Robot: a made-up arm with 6 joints. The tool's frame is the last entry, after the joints. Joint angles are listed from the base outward. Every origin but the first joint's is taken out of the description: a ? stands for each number. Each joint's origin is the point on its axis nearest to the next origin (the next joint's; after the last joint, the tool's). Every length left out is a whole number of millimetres.
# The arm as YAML. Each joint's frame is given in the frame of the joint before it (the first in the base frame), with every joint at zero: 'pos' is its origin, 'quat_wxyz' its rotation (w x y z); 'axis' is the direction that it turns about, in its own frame. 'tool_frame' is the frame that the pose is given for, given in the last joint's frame.
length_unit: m
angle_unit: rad
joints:
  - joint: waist
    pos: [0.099, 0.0, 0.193]
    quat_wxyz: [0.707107, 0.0, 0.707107, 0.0]
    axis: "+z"
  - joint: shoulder
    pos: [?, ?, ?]
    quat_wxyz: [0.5, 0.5, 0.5, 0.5]
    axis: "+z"
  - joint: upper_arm
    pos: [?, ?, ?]
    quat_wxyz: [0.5, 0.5, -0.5, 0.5]
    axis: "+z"
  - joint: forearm
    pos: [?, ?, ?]
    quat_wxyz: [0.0, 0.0, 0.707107, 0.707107]
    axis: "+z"
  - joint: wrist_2
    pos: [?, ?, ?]
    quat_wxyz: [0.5, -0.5, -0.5, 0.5]
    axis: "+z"
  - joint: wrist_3
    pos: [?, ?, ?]
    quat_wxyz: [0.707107, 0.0, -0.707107, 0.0]
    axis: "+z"
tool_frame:
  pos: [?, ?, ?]
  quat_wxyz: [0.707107, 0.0, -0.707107, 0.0]
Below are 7 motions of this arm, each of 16 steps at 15 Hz.
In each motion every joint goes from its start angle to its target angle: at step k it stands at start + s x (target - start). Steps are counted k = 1, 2, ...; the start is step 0. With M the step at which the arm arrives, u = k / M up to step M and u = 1 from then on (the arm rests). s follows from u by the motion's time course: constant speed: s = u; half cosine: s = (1 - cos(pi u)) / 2; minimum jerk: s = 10 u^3 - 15 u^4 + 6 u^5.
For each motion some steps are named. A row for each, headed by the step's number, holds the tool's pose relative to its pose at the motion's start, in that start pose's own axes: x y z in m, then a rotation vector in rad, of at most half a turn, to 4 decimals.
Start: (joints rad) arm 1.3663 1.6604 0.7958 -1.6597 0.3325 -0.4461
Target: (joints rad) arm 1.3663 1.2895 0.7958 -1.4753 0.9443 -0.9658
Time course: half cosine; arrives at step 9
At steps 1, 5, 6, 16:
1: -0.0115 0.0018 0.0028 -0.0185 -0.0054 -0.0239
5: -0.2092 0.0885 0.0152 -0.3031 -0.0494 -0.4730
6: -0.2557 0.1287 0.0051 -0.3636 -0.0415 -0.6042
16: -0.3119 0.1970 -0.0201 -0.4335 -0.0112 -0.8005

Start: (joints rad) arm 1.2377 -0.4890 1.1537 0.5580 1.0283 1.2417
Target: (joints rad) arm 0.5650 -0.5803 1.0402 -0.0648 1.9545 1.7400
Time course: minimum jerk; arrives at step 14
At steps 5, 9, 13, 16:
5: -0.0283 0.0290 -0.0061 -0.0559 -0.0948 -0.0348
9: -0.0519 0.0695 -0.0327 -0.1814 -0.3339 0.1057
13: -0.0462 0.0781 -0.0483 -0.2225 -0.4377 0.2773
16: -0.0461 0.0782 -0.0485 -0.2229 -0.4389 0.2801

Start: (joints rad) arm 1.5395 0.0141 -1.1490 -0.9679 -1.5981 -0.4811
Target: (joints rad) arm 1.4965 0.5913 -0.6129 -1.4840 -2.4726 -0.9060
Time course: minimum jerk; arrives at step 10
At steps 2, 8, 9, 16:
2: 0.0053 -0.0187 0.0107 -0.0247 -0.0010 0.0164
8: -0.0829 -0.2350 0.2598 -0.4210 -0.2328 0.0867
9: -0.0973 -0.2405 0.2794 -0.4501 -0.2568 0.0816
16: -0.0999 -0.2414 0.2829 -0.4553 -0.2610 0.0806

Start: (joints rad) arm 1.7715 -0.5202 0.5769 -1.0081 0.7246 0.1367
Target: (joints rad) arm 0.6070 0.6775 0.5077 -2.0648 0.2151 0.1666
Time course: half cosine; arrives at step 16
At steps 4, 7, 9, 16:
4: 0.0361 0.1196 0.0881 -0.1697 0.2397 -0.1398
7: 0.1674 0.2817 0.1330 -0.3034 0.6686 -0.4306
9: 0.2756 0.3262 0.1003 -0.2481 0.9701 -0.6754
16: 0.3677 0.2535 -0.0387 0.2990 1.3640 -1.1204

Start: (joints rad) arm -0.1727 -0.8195 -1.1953 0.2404 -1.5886 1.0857
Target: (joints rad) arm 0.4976 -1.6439 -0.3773 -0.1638 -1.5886 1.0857
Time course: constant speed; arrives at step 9
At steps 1, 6, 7, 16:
1: 0.0049 0.0398 -0.0388 0.1056 0.0947 0.0269
6: -0.0995 0.2251 -0.1712 0.4504 0.7165 0.1056
7: -0.1410 0.2488 -0.1796 0.4744 0.8613 0.1035
16: -0.2319 0.2746 -0.1738 0.4694 1.1573 0.0762

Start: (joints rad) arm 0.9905 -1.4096 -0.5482 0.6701 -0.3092 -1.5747
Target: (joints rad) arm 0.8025 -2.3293 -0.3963 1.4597 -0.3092 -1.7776
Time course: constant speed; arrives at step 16
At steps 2, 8, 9, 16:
2: -0.0569 -0.0378 -0.0257 0.0078 -0.0787 -0.0324
8: -0.2031 -0.1463 -0.1683 0.0891 -0.2715 -0.1631
9: -0.2227 -0.1616 -0.2002 0.1106 -0.2956 -0.1888
16: -0.3164 -0.2243 -0.4626 0.3137 -0.3807 -0.3830

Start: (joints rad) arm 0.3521 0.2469 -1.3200 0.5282 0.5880 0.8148
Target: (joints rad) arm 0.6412 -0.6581 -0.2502 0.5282 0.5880 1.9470
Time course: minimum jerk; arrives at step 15
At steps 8, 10, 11, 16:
8: 0.0327 0.1936 0.1718 0.1901 0.4998 -0.0224
10: 0.0649 0.2717 0.2176 0.3303 0.7525 -0.0831
11: 0.0784 0.3012 0.2333 0.3926 0.8547 -0.1164
16: 0.0980 0.3411 0.2547 0.4848 0.9990 -0.1716

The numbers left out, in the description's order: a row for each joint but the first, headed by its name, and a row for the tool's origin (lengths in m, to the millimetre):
shoulder: -0.08 0.056 0.0
upper_arm: 0.32 -0.133 0.0
forearm: 0.221 -0.067 0.0
wrist_2: 0.243 0.115 0.0
wrist_3: -0.012 -0.083 0.0
tool: -0.009 -0.32 0.0

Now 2 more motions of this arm.
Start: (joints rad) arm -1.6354 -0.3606 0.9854 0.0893 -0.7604 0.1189
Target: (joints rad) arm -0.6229 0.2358 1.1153 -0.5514 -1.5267 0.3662
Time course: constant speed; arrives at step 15
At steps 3, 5, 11, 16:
3: 0.0314 -0.0720 -0.0500 0.3046 0.0129 0.0318
5: 0.0499 -0.1103 -0.0938 0.5204 -0.0018 0.0783
11: 0.1123 -0.1469 -0.2281 1.1826 -0.1588 0.3476
16: 0.1596 -0.1122 -0.2699 1.5957 -0.3524 0.6388

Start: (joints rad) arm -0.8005 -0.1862 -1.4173 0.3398 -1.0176 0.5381
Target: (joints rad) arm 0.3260 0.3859 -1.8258 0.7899 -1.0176 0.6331
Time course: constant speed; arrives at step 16
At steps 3, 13, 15, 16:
3: 0.0984 0.0250 -0.0050 -0.0043 -0.3320 0.0941
13: 0.3806 0.1347 0.1325 -0.0162 -1.4722 0.1596
15: 0.4199 0.1543 0.1850 -0.0186 -1.6986 0.1197
16: 0.4366 0.1630 0.2136 -0.0198 -1.8104 0.0921

